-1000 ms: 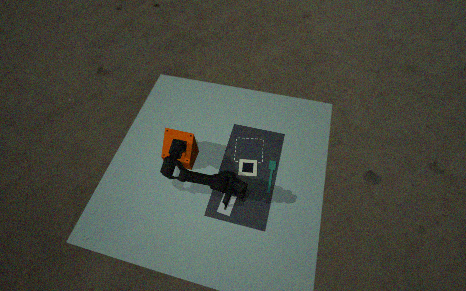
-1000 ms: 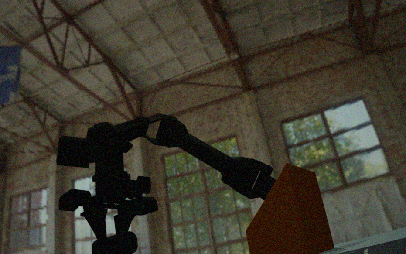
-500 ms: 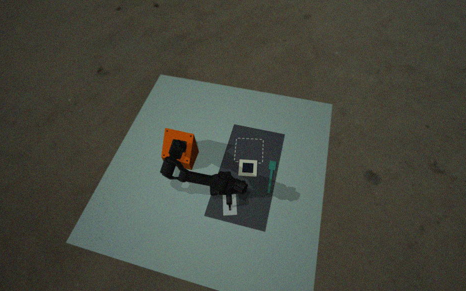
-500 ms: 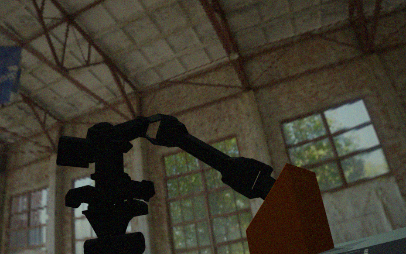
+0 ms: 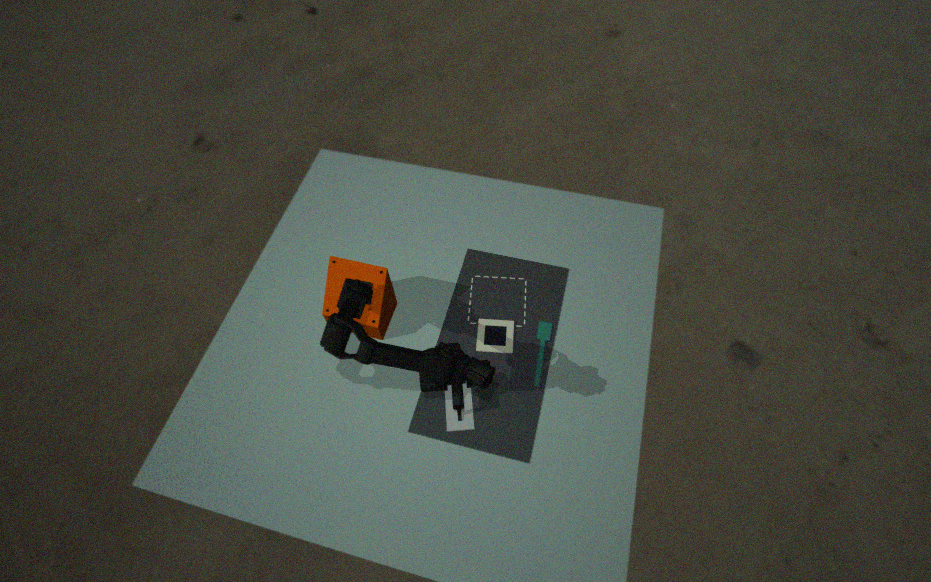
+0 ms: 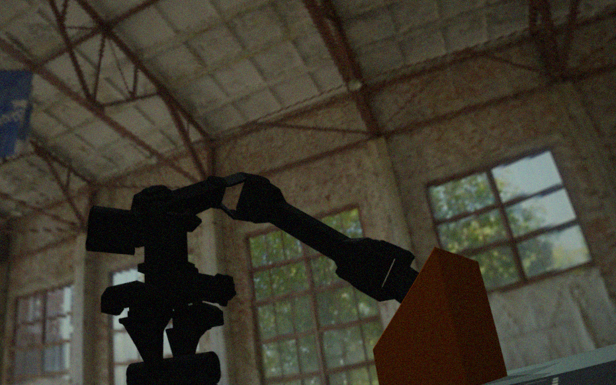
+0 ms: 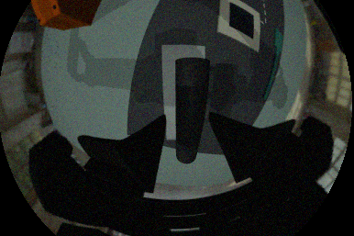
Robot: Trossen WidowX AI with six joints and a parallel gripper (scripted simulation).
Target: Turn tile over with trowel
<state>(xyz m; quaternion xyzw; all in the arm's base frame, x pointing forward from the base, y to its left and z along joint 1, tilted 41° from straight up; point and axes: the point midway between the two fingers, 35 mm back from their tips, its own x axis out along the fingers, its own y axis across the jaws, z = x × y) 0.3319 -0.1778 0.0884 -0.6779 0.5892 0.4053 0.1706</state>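
The small trowel is 3 cm below my gripper tip, 2 cm to the left of it and 1 cm behind it. Also, from my gripper tip: tile: 21 cm to the left, 6 cm below, 6 cm ahead; teal spatula-like tool: 21 cm ahead, 20 cm to the left, 6 cm below; dark mat: 18 cm to the left, 8 cm below, 7 cm ahead.
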